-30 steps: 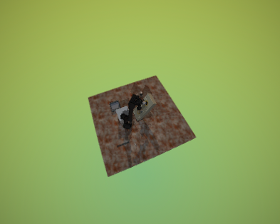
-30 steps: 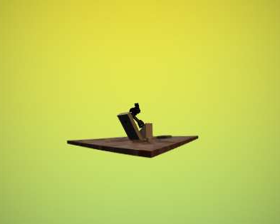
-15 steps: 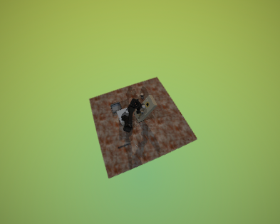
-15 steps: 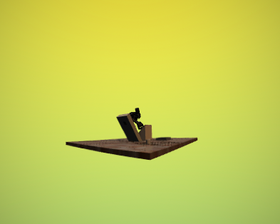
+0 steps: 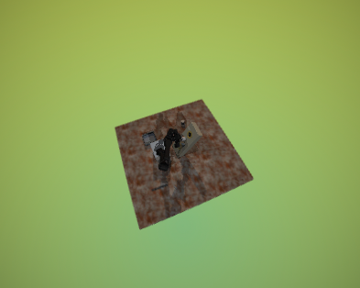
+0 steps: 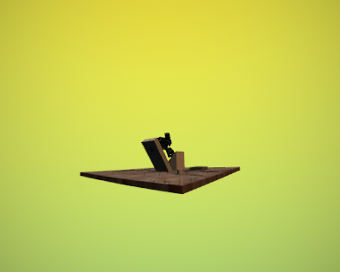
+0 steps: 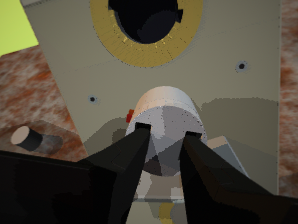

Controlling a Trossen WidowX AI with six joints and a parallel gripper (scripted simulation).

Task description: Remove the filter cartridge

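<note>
Now: the round filter cartridge 10 mm below my gripper tip and 10 mm ahead of it. The rest, counted from my gripper tip: service panel 50 mm below, 50 mm ahead, 10 mm to the right; grey tray 320 mm to the left, 290 mm behind, 220 mm below.
</note>
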